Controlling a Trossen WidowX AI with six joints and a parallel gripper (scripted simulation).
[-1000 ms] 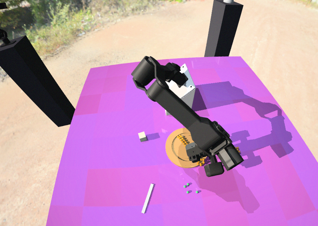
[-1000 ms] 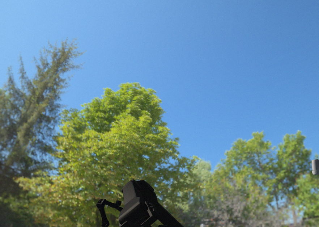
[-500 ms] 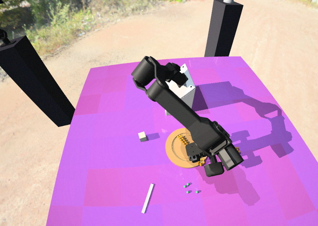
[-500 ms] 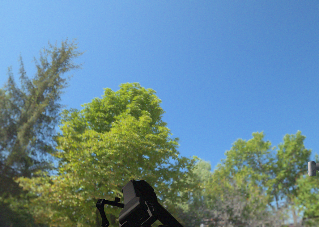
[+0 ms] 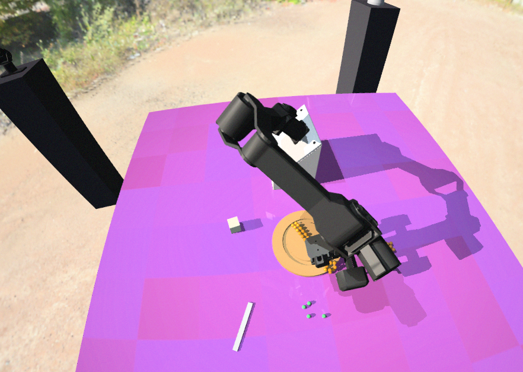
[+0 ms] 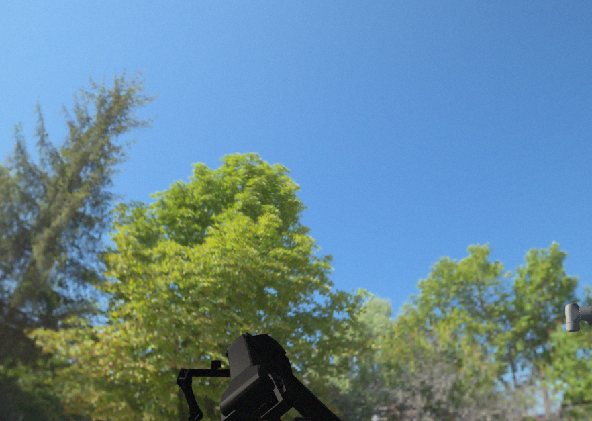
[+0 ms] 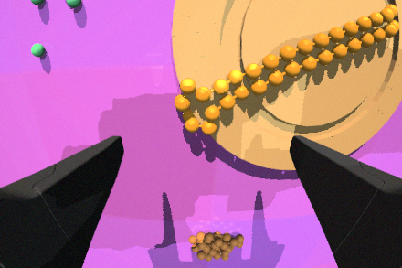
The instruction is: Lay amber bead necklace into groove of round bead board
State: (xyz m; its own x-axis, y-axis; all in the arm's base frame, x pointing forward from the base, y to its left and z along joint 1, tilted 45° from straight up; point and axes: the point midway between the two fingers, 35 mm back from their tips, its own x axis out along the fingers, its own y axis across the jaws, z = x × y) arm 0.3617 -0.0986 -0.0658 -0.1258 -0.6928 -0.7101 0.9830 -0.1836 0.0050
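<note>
My gripper tip is 9 cm past the round tan bead board, 4 cm to the left of it and 4 cm above it. The rest, counted from my gripper tip: small cream cube (19 cm behind, 23 cm to the right, 3 cm below); then white bar (9 cm ahead, 26 cm to the right, 5 cm below).
</note>
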